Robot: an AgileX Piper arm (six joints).
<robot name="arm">
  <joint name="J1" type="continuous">
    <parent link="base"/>
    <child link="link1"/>
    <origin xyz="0 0 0.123" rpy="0 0 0"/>
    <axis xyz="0 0 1"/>
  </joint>
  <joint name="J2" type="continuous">
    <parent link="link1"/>
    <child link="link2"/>
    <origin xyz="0 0 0" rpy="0 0 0"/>
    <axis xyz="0 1 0"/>
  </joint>
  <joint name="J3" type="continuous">
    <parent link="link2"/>
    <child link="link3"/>
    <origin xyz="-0.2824 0 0.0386" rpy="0 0 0"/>
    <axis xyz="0 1 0"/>
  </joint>
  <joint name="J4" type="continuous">
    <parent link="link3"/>
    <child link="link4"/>
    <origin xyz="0.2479 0 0.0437" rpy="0 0 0"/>
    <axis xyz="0.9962 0 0.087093"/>
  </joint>
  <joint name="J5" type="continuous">
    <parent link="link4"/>
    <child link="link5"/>
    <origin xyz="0 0 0" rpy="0 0 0"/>
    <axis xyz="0 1 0"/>
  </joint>
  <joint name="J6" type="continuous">
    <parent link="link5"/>
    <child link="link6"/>
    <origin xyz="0.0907 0 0.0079" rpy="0 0 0"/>
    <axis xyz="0.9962 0 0.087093"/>
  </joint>
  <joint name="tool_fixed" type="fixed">
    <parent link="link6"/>
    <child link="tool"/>
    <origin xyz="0 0 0" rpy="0 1.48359 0"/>
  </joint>
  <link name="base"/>
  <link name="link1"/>
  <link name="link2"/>
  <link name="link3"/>
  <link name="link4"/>
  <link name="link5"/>
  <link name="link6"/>
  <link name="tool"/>
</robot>
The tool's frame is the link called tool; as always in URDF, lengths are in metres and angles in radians. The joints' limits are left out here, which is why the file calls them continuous.
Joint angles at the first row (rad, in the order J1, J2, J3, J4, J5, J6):
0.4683 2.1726 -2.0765 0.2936 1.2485 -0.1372
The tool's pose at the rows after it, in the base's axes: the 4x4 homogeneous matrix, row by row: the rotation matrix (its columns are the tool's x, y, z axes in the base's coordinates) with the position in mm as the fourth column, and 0 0 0 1 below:
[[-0.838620 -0.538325 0.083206 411.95], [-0.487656 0.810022 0.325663 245.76], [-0.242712 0.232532 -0.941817 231.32], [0 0 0 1]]
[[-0.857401 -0.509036 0.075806 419.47], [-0.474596 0.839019 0.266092 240.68], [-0.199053 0.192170 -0.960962 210.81], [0 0 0 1]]
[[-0.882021 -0.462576 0.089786 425.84], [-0.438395 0.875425 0.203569 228.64], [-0.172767 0.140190 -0.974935 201.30], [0 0 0 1]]
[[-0.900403 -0.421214 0.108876 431.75], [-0.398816 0.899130 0.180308 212.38], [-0.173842 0.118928 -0.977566 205.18], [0 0 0 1]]
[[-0.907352 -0.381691 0.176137 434.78], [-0.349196 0.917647 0.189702 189.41], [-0.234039 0.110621 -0.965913 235.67], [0 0 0 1]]
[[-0.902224 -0.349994 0.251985 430.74], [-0.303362 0.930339 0.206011 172.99], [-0.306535 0.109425 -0.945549 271.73], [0 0 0 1]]
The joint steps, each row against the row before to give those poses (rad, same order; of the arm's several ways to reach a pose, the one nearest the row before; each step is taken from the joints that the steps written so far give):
0.0225 0.0743 0.0123 -0.0292 0.0012 0.0160
-0.0076 0.0401 0.0009 -0.0513 -0.0043 0.0297
-0.0171 0.0107 0.0129 -0.0629 -0.0055 0.0472
-0.0312 -0.0134 0.0084 -0.0255 0.0013 0.0215
-0.0449 -0.0664 0.0042 -0.0098 0.0000 0.0076
-0.0284 -0.0769 -0.0001 -0.0052 0.0001 0.0152

